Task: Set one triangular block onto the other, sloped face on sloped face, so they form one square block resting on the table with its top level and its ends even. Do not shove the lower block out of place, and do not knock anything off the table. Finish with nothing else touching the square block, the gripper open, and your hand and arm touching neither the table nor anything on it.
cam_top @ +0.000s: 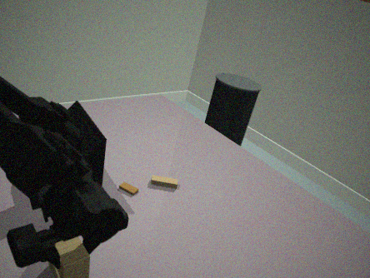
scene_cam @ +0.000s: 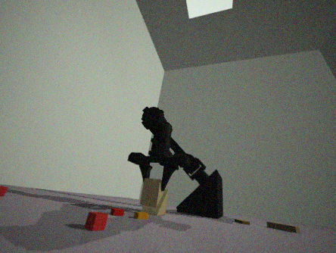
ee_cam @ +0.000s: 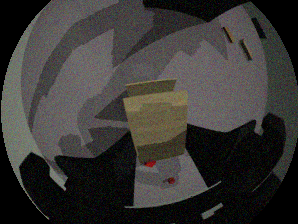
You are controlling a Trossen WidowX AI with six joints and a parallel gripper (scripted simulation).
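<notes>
Now: the orange block 100 mm ahead of my gripper tip, 20 mm to the left of it and 50 mm below it. The rest, counted from my gripper tip: flat tan piece 160 mm behind, 350 mm to the left, 50 mm below.
</notes>
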